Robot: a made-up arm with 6 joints. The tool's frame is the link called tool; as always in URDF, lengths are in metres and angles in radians. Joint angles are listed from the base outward.
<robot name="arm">
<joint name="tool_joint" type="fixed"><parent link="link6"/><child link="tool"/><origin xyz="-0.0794 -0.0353 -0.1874"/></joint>
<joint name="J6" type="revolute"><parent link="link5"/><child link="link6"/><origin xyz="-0.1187 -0.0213 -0.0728"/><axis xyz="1 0 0"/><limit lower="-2.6" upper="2.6"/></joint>
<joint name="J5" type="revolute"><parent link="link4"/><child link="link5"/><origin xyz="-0.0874 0.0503 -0.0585"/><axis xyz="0 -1 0"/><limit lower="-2.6" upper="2.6"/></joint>
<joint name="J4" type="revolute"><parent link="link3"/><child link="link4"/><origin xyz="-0.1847 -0.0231 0.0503"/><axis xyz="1 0 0"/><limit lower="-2.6" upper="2.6"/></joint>
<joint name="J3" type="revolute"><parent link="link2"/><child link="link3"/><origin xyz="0.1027 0.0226 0.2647"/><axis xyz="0 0 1"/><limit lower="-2.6" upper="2.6"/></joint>
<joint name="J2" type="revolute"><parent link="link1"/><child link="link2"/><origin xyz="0.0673 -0.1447 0.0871"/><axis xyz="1 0 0"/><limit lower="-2.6" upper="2.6"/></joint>
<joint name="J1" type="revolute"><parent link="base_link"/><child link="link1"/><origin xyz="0 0 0.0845"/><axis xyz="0 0 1"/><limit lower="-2.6" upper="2.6"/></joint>
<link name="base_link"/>
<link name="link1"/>
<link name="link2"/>
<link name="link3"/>
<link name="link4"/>
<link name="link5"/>
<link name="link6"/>
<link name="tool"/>
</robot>
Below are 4 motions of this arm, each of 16 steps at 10 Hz.
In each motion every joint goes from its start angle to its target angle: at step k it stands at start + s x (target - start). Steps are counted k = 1, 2, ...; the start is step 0. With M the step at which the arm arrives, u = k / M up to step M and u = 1 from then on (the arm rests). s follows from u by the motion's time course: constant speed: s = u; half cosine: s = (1 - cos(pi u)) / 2; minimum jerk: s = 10 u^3 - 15 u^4 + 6 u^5.
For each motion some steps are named. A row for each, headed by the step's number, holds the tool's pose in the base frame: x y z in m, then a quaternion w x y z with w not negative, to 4 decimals.
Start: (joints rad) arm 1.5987 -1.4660 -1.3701 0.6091 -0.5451 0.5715
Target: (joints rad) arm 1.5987 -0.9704 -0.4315 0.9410 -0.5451 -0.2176
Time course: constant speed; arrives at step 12
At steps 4, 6, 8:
4: -0.2196 -0.0024 -0.3415 0.8552 0.1527 -0.1820 0.4606
6: -0.2354 -0.0991 -0.2759 0.8569 0.0704 -0.1284 0.4943
8: -0.2363 -0.1860 -0.1950 0.8419 -0.0069 -0.0771 0.5340

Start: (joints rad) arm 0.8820 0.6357 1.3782 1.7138 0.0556 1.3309
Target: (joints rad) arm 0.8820 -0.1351 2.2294 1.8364 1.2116 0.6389
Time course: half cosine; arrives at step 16
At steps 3, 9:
3: 0.5494 -0.5485 0.4201 0.2323 -0.4624 -0.8479 -0.1155
9: 0.4205 -0.3685 0.6497 0.1040 0.5134 0.8321 0.1822

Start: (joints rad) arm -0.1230 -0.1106 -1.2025 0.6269 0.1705 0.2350
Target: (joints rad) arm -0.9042 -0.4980 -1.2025 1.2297 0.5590 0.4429
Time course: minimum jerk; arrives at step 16
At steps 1, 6, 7, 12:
1: 0.2603 0.3222 0.1694 0.7190 0.2336 -0.3491 -0.5537
6: 0.3824 0.2356 0.1586 0.6257 0.1902 -0.4914 -0.5752
7: 0.4219 0.1922 0.1587 0.5876 0.1659 -0.5436 -0.5760
12: 0.5267 -0.0415 0.1835 0.4155 0.0112 -0.7427 -0.5251

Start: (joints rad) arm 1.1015 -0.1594 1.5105 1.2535 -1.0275 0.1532
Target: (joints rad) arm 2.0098 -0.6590 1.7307 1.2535 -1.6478 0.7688
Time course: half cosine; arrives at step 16
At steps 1, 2, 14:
1: 0.6474 -0.1774 0.5917 0.0401 0.3111 -0.6829 -0.6597
2: 0.6488 -0.1502 0.6038 0.0496 0.3330 -0.6852 -0.6458
14: 0.0511 0.4244 0.8291 0.0550 0.9153 -0.3874 -0.0959

